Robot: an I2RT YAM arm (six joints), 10 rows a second.
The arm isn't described. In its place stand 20 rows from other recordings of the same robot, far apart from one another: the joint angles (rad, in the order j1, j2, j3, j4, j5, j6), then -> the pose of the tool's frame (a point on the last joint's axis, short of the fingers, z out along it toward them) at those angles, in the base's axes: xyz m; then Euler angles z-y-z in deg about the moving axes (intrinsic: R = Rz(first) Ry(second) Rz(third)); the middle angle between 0 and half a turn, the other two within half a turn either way.
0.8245 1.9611 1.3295 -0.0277 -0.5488 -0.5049 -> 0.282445 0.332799 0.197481 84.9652 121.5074 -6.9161
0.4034 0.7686 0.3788 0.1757 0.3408 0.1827 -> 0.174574 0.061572 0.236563 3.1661 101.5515 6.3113
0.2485 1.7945 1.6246 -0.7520 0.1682 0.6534 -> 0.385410 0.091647 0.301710 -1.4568 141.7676 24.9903
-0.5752 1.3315 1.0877 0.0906 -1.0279 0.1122 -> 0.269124 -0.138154 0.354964 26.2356 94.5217 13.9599
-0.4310 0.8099 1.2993 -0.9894 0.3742 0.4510 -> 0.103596 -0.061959 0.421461 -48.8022 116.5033 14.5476
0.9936 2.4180 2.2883 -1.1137 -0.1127 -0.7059 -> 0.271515 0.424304 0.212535 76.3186 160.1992 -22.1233
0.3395 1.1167 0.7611 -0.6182 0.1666 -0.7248 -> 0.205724 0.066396 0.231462 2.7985 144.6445 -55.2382
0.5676 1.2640 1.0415 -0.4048 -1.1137 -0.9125 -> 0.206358 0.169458 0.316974 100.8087 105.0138 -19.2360
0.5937 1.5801 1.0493 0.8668 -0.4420 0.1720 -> 0.293488 0.216456 0.340218 60.6391 72.6608 1.3584
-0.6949 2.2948 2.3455 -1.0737 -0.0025 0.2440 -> 0.379196 -0.315985 0.290056 -39.5398 148.6133 14.2150
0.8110 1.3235 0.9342 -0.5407 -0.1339 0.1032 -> 0.182626 0.199125 0.244391 59.1649 142.6028 16.0618
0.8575 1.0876 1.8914 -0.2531 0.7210 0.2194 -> 0.089755 0.067815 0.618030 3.2481 66.8548 34.6368
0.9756 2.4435 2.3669 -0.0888 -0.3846 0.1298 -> 0.312252 0.484980 0.306647 78.2089 98.7787 11.0206
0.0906 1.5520 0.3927 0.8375 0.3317 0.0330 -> 0.270098 0.012897 0.142856 -14.7631 107.3996 -4.3055
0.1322 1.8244 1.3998 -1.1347 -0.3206 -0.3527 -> 0.331032 0.055337 0.215021 95.5917 161.6196 67.7024
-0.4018 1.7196 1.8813 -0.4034 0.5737 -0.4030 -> 0.353373 -0.171148 0.448376 -56.6671 101.5974 -30.7109
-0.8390 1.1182 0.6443 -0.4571 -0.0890 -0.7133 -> 0.146208 -0.158051 0.204691 -39.5703 143.0387 -34.0585
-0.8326 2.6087 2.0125 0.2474 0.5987 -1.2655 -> 0.376143 -0.443254 0.124359 -83.6820 106.3991 -84.0903
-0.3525 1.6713 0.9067 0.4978 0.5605 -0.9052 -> 0.336301 -0.143878 0.222409 -53.2475 102.9032 -60.1312
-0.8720 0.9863 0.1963 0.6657 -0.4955 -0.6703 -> 0.137694 -0.137563 0.188812 -21.3858 96.2617 -35.0056
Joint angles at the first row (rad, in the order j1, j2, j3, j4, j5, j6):
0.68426 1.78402 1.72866 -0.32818 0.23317 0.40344
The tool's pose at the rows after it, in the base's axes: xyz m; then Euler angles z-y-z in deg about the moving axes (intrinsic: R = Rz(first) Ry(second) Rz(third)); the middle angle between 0 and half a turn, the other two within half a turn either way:
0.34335 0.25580 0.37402 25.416 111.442 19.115
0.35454 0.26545 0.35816 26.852 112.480 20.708
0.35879 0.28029 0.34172 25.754 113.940 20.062
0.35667 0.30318 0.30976 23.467 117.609 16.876
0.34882 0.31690 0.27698 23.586 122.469 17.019
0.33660 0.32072 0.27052 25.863 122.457 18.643
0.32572 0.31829 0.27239 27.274 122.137 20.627
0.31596 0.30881 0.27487 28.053 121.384 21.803
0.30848 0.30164 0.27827 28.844 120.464 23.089
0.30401 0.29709 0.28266 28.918 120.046 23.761
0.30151 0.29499 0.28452 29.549 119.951 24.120
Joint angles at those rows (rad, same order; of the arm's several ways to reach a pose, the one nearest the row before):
0.65667 1.79476 1.72878 -0.31611 0.19812 0.41255
0.65655 1.84816 1.73953 -0.29004 0.17347 0.43400
0.67947 1.89891 1.75184 -0.28074 0.20988 0.44486
0.72545 1.96336 1.74107 -0.28072 0.27887 0.44486
0.75919 2.00019 1.69667 -0.29145 0.29146 0.48911
0.78223 1.97586 1.63555 -0.25171 0.27765 0.50766
0.79459 1.93599 1.58483 -0.23324 0.26843 0.53368
0.79461 1.87927 1.51285 -0.20256 0.25925 0.54304
0.79461 1.83474 1.46209 -0.17804 0.25005 0.55377
0.79461 1.80717 1.44205 -0.17795 0.25004 0.56297
0.79460 1.79321 1.43118 -0.17792 0.24083 0.56297

